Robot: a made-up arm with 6 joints.
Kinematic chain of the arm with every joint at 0, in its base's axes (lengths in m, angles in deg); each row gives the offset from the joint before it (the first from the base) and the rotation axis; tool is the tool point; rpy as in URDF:
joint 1: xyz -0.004 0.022 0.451 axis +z
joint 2: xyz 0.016 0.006 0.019 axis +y
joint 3: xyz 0.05 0 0.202 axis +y
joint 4: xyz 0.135 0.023 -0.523 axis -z
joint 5: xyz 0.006 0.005 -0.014 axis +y
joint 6: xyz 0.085 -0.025 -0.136 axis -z
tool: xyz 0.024 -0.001 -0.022 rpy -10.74 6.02 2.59
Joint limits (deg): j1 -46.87..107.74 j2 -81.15..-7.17 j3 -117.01..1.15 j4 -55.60..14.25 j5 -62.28..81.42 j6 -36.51..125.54
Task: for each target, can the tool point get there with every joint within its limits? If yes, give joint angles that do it. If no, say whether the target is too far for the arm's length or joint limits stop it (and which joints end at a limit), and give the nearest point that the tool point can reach.
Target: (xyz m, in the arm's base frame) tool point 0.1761 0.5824 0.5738
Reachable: yes | joints 59.52 -46.02 -13.17 -48.87 -36.38 79.08
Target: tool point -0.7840 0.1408 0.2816
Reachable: no: joint limits stop it (at a limit: joint 1, joint 3, joint 4, joint 6) | nearest point -0.3014 0.3409 0.2571 | short by 0.523 m
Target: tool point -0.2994 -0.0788 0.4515
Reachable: no: joint limits stop it (at a limit: joint 1, joint 2, joint 3, joint 4, joint 5, joint 6) | nearest point -0.2858 0.2927 0.1881 | short by 0.456 m
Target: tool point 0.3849 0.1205 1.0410
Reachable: yes | joints 14.37 -62.22 -40.62 -4.83 -32.96 86.92
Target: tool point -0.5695 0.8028 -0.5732
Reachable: no: too far | nearest point -0.2219 0.4417 0.0690 | short by 0.815 m
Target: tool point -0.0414 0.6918 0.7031
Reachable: yes | joints 93.33 -37.82 -37.37 -3.88 5.25 42.50
